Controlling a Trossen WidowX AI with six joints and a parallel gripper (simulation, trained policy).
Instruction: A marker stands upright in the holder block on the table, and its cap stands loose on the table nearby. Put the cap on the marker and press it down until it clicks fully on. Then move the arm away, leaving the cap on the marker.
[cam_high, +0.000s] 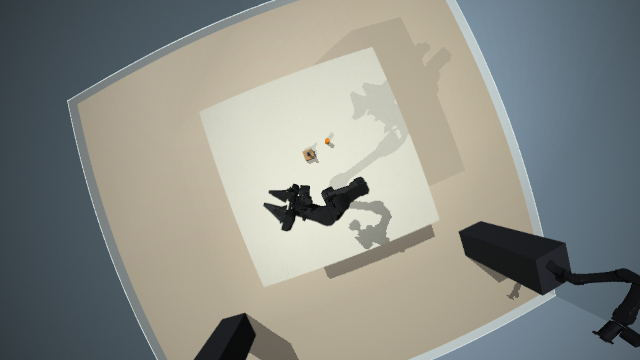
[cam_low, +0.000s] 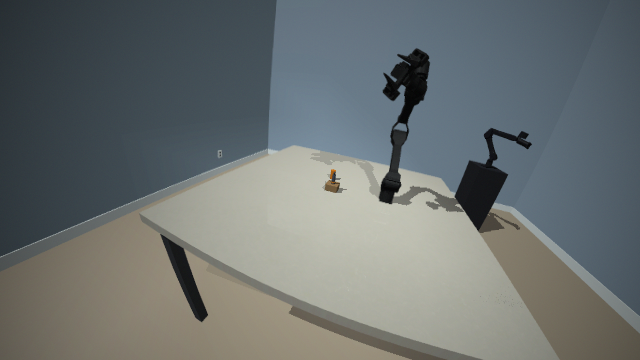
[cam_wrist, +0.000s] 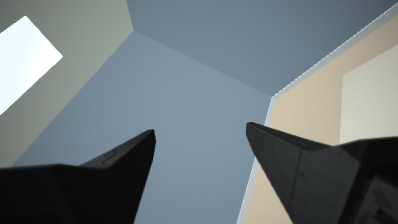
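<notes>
The orange cap lies 55 cm below my gripper tip, 31 cm to the right of it and 21 cm ahead of it. Round my gripper tip: tan holder block (56 cm below, 17 cm to the right, 17 cm ahead).
</notes>
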